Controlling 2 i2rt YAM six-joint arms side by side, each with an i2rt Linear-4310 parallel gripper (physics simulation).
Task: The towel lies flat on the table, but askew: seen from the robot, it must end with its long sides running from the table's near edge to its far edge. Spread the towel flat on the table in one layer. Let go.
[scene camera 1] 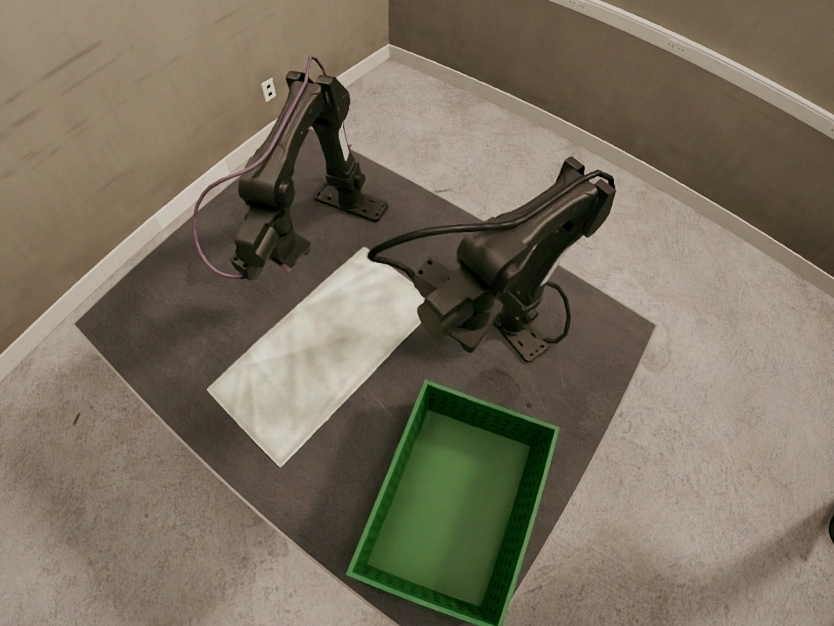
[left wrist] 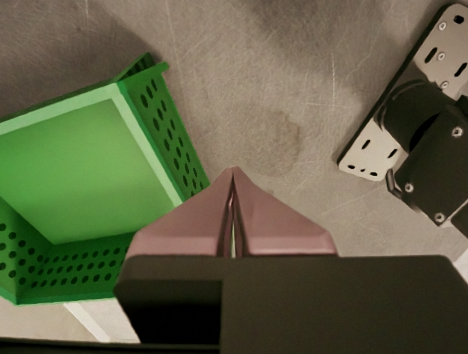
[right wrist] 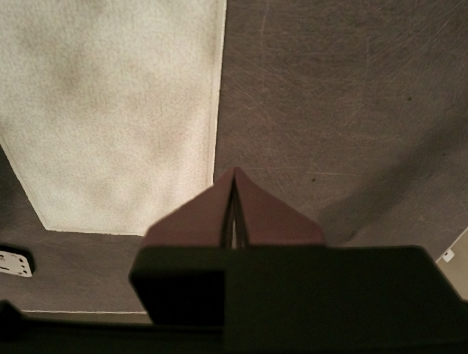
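The off-white towel lies flat in one layer on the dark table, with faint shading across it. Its long sides run from the robot's side of the table toward the far edge. Its corner near the left arm is partly hidden in scene camera 1. My left gripper is shut and empty, raised above the table beside the towel's robot-side end. My right gripper is shut and empty, raised above the table just off the towel's long side. Neither touches the towel.
A green perforated crate stands on the table at the lower right of scene camera 1, apart from the towel. The left arm's base plate and the right arm's base plate are near the table's robot-side edge.
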